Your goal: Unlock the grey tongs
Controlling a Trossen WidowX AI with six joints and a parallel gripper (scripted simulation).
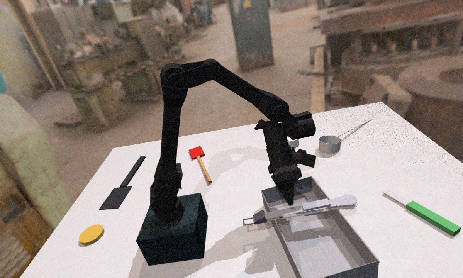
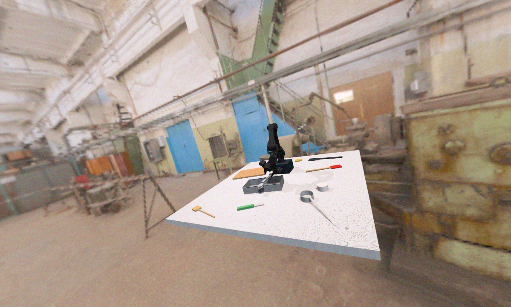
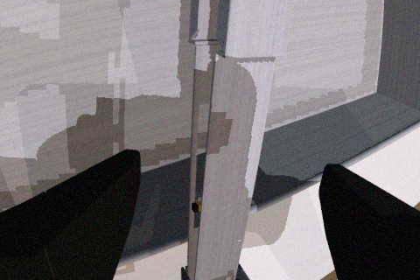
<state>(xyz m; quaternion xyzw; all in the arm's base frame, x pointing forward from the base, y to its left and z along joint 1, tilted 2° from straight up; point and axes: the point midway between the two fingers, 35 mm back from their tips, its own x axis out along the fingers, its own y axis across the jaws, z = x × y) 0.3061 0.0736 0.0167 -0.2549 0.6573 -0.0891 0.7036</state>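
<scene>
My gripper tip is 60 mm above the grey roasting tin, 40 mm short of it and 30 mm to the left of it. From my gripper tip the other things lie so: red-headed spatula 370 mm behind, 330 mm to the left, 80 mm below; then white puck 420 mm to the left, 70 mm below, 10 mm behind; then wooden board 420 mm to the right, 240 mm behind, 80 mm below.
</scene>
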